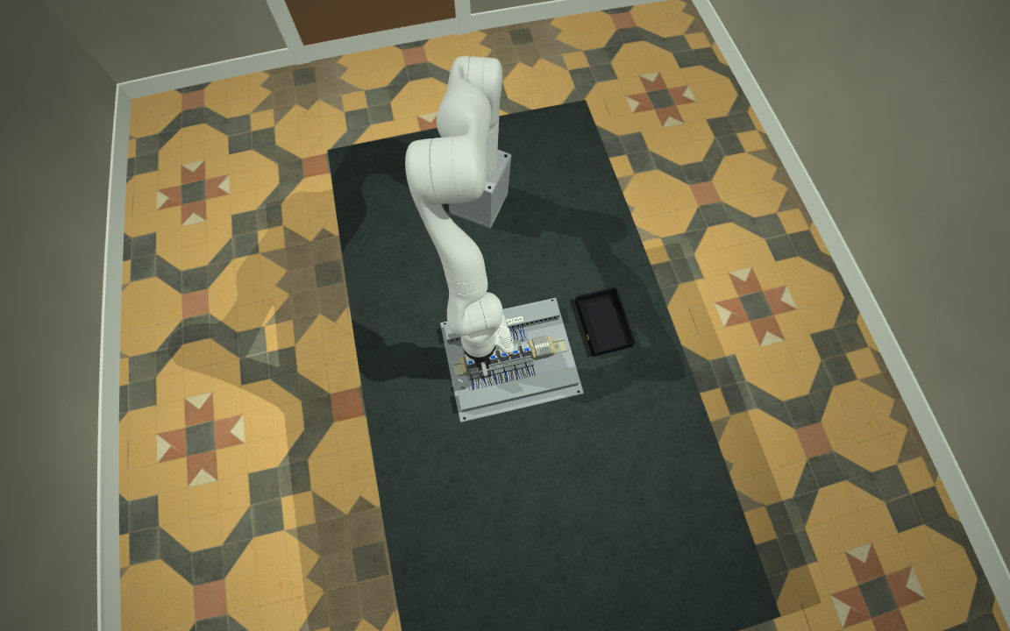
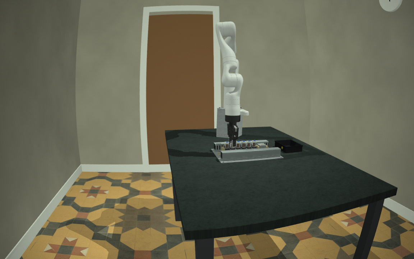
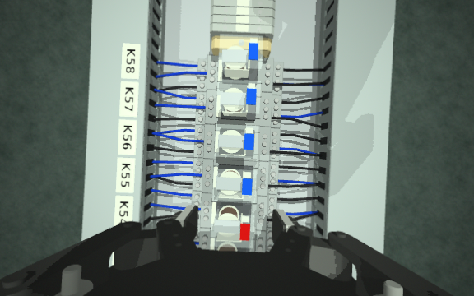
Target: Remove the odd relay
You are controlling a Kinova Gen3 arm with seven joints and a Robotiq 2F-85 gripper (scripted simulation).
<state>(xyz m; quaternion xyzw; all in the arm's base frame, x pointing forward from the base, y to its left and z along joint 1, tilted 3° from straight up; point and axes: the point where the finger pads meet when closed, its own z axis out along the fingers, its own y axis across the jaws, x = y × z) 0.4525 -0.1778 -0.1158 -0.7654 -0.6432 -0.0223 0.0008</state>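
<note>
My gripper is now 1 cm above the clear relay. The rest, counted from my hand: panel (1 cm ahead, 7 cm to the left, 6 cm below); then black parts tray (2 cm ahead, 34 cm to the left, 4 cm below).
</note>
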